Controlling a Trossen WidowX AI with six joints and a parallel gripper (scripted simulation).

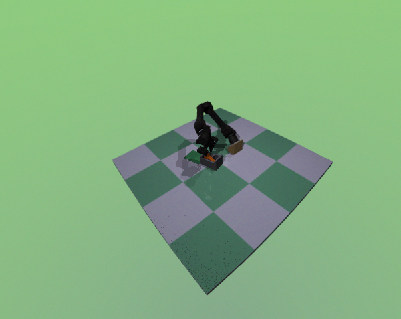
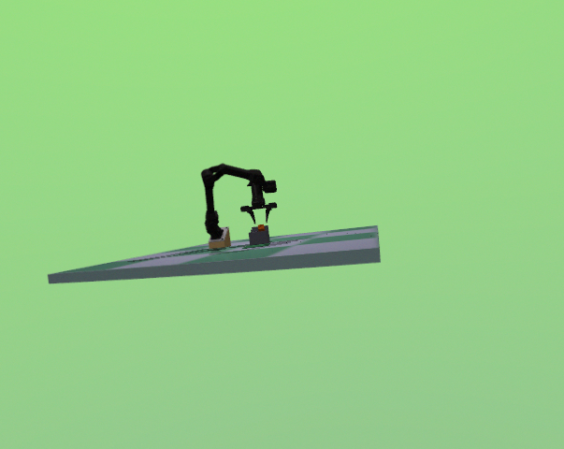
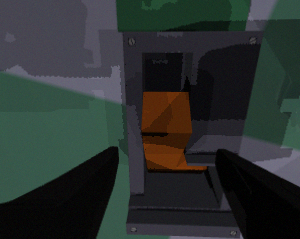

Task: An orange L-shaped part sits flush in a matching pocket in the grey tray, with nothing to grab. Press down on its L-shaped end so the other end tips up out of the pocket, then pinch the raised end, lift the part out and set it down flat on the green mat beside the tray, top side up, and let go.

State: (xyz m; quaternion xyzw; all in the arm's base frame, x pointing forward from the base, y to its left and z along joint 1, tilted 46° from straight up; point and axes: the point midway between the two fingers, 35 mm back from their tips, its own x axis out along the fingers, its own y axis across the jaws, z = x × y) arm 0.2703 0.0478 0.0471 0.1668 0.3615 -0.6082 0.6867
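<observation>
My gripper tip is 60 mm above the orange L-shaped part, 30 mm to the right of it and 20 mm past it. Also, from my gripper tip: green mat 150 mm to the right, 120 mm below, 30 mm ahead.
</observation>
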